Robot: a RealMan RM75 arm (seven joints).
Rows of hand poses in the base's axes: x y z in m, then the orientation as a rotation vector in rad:
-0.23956 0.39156 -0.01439 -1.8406 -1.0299 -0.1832
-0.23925 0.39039 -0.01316 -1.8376 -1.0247 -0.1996
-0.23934 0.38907 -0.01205 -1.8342 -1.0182 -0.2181
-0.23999 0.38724 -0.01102 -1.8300 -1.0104 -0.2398
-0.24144 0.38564 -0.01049 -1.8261 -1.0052 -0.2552
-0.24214 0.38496 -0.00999 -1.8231 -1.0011 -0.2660
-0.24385 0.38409 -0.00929 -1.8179 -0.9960 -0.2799
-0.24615 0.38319 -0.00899 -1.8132 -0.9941 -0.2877
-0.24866 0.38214 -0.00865 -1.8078 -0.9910 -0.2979
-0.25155 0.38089 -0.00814 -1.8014 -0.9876 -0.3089
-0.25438 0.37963 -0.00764 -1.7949 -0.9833 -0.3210
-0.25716 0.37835 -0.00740 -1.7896 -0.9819 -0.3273
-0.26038 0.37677 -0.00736 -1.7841 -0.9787 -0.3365
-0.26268 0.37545 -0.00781 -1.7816 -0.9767 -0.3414
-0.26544 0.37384 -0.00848 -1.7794 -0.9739 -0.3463
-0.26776 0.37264 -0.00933 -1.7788 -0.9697 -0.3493
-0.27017 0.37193 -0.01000 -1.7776 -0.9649 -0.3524
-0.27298 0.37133 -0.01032 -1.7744 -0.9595 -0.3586
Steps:
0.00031 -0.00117 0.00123 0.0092 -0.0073 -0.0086
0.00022 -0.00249 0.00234 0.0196 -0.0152 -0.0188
-0.00043 -0.00432 0.00337 0.0320 -0.0244 -0.0307
-0.00188 -0.00592 0.00390 0.0415 -0.0310 -0.0387
-0.00258 -0.00660 0.00440 0.0484 -0.0354 -0.0444
-0.00429 -0.00747 0.00510 0.0584 -0.0410 -0.0512
-0.00659 -0.00837 0.00540 0.0652 -0.0443 -0.0538
-0.00910 -0.00942 0.00574 0.0737 -0.0485 -0.0578
-0.01199 -0.01067 0.00625 0.0833 -0.0529 -0.0619
-0.01482 -0.01193 0.00675 0.0936 -0.0575 -0.0670
-0.01760 -0.01321 0.00699 0.1003 -0.0601 -0.0685
-0.02082 -0.01479 0.00703 0.1085 -0.0637 -0.0721
-0.02312 -0.01611 0.00658 0.1126 -0.0655 -0.0744
-0.02588 -0.01772 0.00591 0.1167 -0.0669 -0.0773
-0.02820 -0.01892 0.00506 0.1193 -0.0666 -0.0809
-0.03061 -0.01963 0.00439 0.1227 -0.0659 -0.0847
-0.03342 -0.02023 0.00407 0.1287 -0.0667 -0.0894

